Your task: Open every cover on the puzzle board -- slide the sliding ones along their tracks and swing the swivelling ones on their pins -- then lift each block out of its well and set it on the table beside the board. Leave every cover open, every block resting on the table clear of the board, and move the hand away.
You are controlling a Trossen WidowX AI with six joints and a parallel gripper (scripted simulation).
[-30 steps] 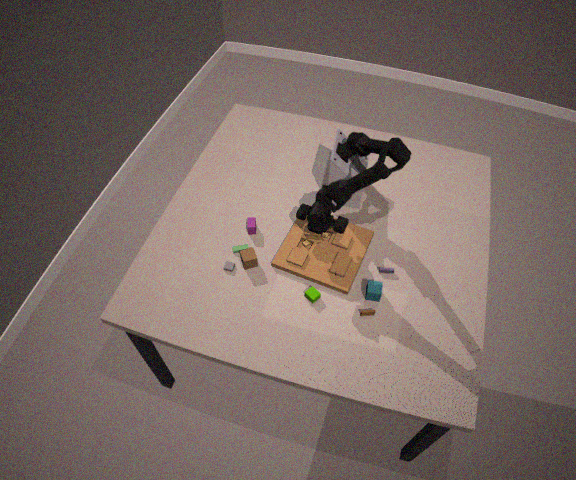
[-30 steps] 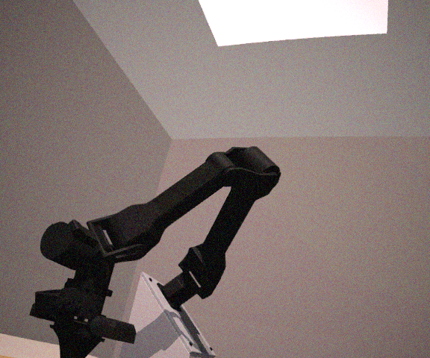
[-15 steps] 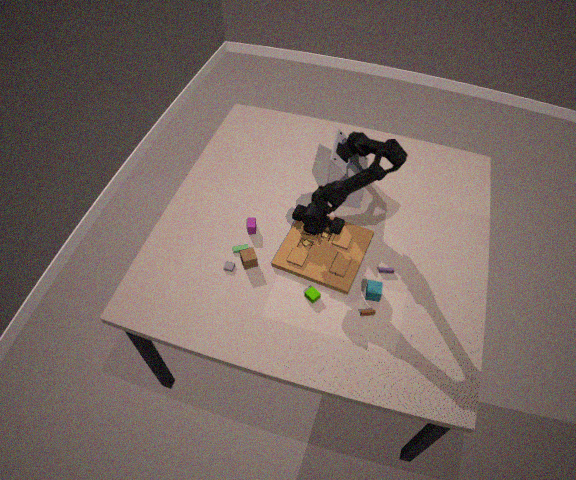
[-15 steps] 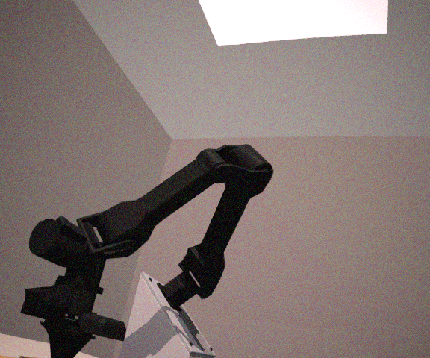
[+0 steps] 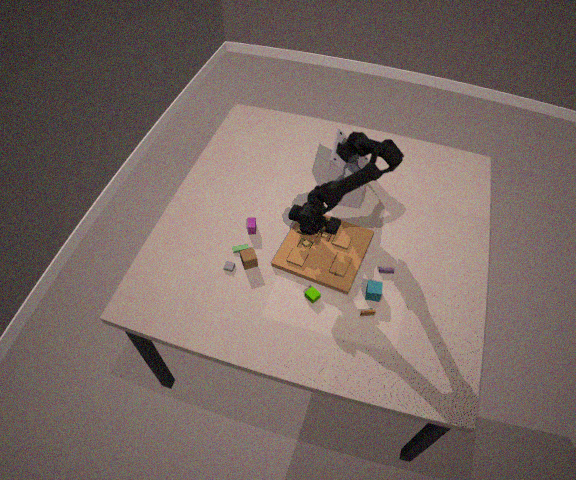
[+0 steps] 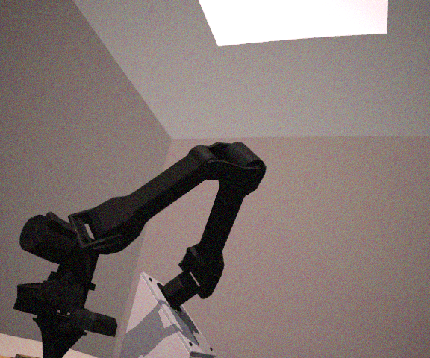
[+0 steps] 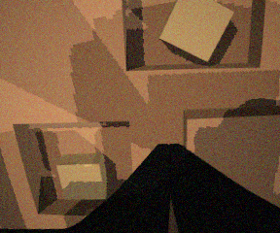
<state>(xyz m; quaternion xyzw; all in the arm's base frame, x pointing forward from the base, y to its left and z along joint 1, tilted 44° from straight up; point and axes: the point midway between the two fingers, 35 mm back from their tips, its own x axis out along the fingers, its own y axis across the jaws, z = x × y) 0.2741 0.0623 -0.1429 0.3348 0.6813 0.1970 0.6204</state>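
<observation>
Right now my gripper tip is 50 mm to the right of the tan puzzle board, 40 mm short of it and 10 mm above it. Round my gripper tip: magenta block (240 mm to the right, 10 mm ahead); then brown cube (210 mm to the right, 170 mm ahead); then bright green cube (260 mm ahead, 50 mm to the left, 10 mm below).
</observation>
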